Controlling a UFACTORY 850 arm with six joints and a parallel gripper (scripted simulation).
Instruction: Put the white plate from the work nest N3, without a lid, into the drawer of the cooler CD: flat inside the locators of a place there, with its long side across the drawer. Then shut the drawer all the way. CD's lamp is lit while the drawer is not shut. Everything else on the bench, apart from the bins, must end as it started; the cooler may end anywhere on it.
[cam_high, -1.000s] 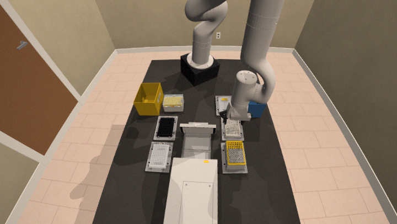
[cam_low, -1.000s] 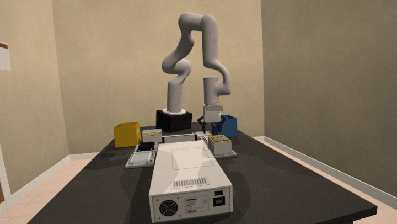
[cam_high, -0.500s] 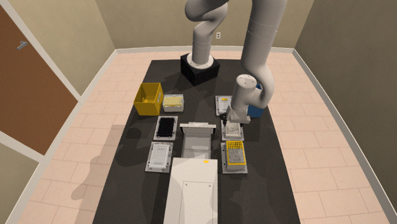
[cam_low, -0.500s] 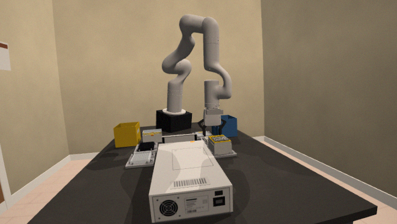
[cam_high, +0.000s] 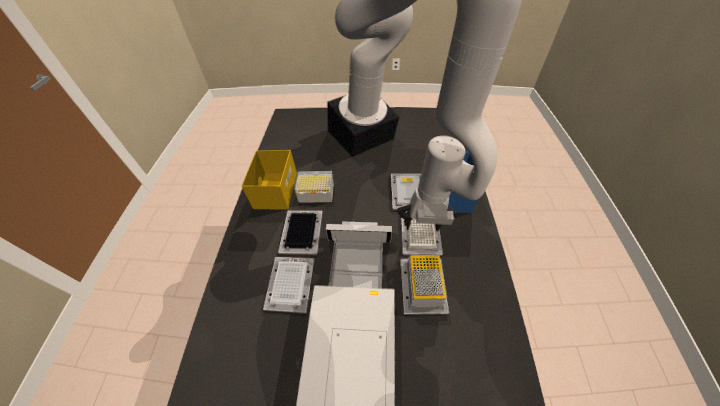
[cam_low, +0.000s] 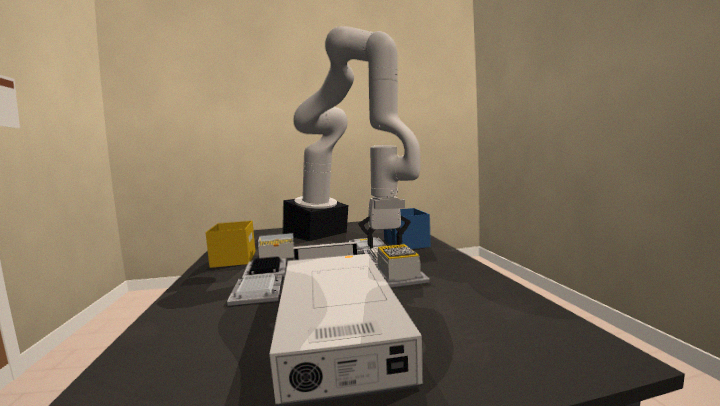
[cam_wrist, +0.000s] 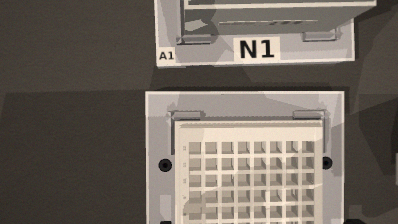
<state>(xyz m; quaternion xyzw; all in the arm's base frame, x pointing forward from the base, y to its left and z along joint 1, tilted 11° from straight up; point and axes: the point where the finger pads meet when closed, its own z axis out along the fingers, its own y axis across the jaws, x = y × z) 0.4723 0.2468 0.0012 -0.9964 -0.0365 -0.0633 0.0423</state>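
The white well plate lies 3 cm below my hand. Round my hand: nest (4 cm below); yellow tip box (17 cm ahead, 1 cm above); blue bin (19 cm behind, 10 cm to the left, 1 cm below).
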